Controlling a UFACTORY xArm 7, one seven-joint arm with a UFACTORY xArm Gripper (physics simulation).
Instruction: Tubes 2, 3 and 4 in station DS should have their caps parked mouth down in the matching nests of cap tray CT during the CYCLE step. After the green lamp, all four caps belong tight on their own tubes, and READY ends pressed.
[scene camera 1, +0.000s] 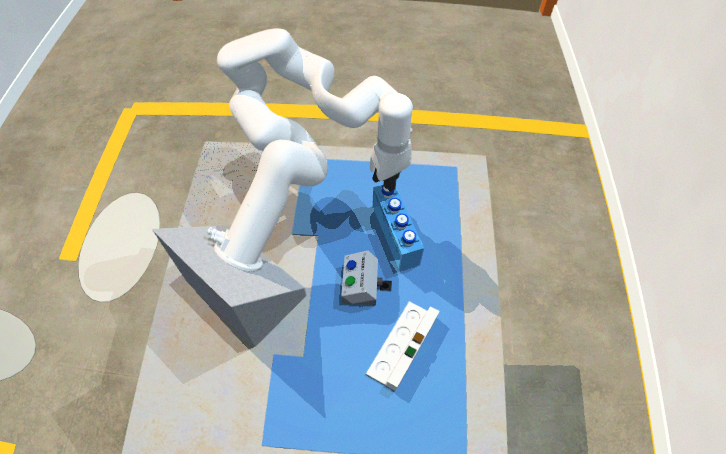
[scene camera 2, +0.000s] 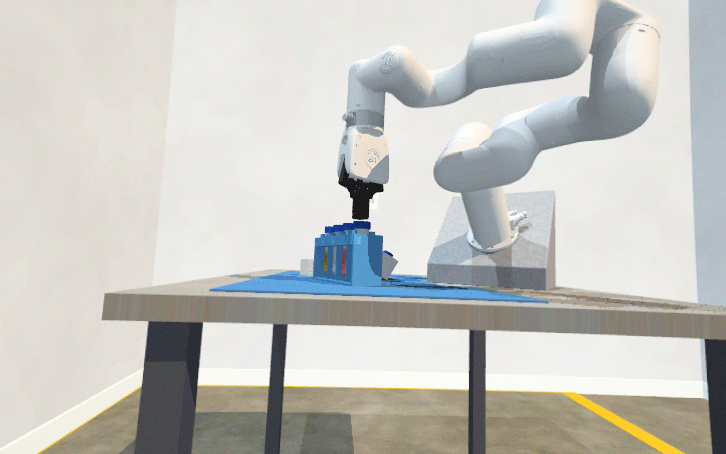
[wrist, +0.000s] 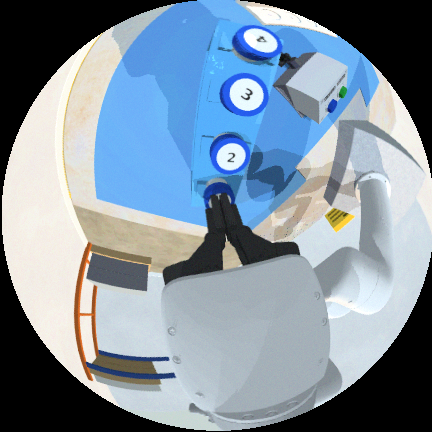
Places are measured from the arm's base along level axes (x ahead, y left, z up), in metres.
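Where they show: gripper, fingertip midpoint: (scene camera 1: 389, 187) (scene camera 2: 360, 219) (wrist: 218, 203); arm's base at its link origin: (scene camera 1: 237, 256) (scene camera 2: 492, 235) (wrist: 372, 189).
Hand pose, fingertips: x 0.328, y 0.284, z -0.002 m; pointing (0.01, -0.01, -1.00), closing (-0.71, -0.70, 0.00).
Things, the pixels of their top centre, and the offset from my fingertips. "*": a spot on its surface instead.
- tube 1 at its top centre: (wrist: 219, 201) (scene camera 2: 361, 221) dx -0.004, dy +0.001, dz -0.005 m
- Cap 2 at its top centre: (wrist: 230, 156) (scene camera 1: 394, 202) dx +0.022, dy -0.044, dz -0.005 m
- cap 3 at its top centre: (wrist: 246, 94) (scene camera 1: 402, 218) dx +0.048, dy -0.089, dz -0.005 m
- cap 4 at its top centre: (wrist: 260, 39) (scene camera 1: 409, 235) dx +0.074, dy -0.134, dz -0.005 m
- White tray CT at a spot on its surface: (scene camera 1: 427, 319) * dx +0.155, dy -0.317, dz -0.081 m
- dark green square at a spot on its surface: (scene camera 1: 410, 351) * dx +0.126, dy -0.409, dz -0.073 m
- brown square at a spot on its surface: (scene camera 1: 418, 337) * dx +0.139, dy -0.370, dz -0.073 m
- grey control box at its top centre: (wrist: 340, 89) (scene camera 1: 360, 270) (scene camera 2: 378, 246) dx -0.031, dy -0.235, dz -0.042 m
- blue button at its top centre: (wrist: 335, 106) (scene camera 1: 351, 263) dx -0.056, dy -0.216, dz -0.051 m
- green button at its top centre: (wrist: 346, 92) (scene camera 1: 350, 279) dx -0.049, dy -0.261, dz -0.051 m
- black part at a spot on its surface: (scene camera 1: 384, 285) * dx +0.033, dy -0.228, dz -0.121 m
My gripper (scene camera 1: 389, 189) (scene camera 2: 360, 217) (wrist: 218, 203) is shut and empty, its tips just above the cap of tube 1 (scene camera 2: 362, 224) (wrist: 215, 189); whether they touch it I cannot tell. Blue station DS (scene camera 1: 411, 259) (scene camera 2: 366, 267) (wrist: 204, 120) holds tubes with blue caps. Cap 2 (scene camera 1: 394, 203) (wrist: 230, 155), cap 3 (scene camera 1: 401, 219) (wrist: 245, 94) and cap 4 (scene camera 1: 409, 236) (wrist: 258, 42) sit on their tubes. Their tightness cannot be seen. White tray CT (scene camera 1: 427, 319) has empty nests, a dark green square (scene camera 1: 410, 351) and a brown square (scene camera 1: 418, 337).
A grey control box (scene camera 1: 359, 293) (wrist: 317, 80) stands beside the station. It has a blue button (scene camera 1: 351, 264) (wrist: 332, 106) and a green button (scene camera 1: 349, 281) (wrist: 343, 92); their labels are unreadable. A black part (scene camera 1: 384, 285) sticks out toward the station. The arm's grey base (scene camera 1: 251, 294) (scene camera 2: 489, 273) is across the mat.
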